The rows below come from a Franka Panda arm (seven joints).
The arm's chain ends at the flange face. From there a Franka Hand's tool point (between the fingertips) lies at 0.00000 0.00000 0.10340 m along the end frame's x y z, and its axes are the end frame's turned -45 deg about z.
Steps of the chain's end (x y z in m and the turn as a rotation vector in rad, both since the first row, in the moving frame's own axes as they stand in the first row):
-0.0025 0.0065 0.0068 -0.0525 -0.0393 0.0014
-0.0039 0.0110 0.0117 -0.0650 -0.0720 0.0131
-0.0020 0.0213 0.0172 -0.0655 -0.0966 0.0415
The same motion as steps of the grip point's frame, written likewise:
-0.0131 0.0038 0.0066 -0.0093 -0.0649 0.0014
-0.0205 0.0044 0.0112 0.0049 -0.0969 0.0131
-0.0283 0.0111 0.0165 0.0220 -0.1146 0.0415

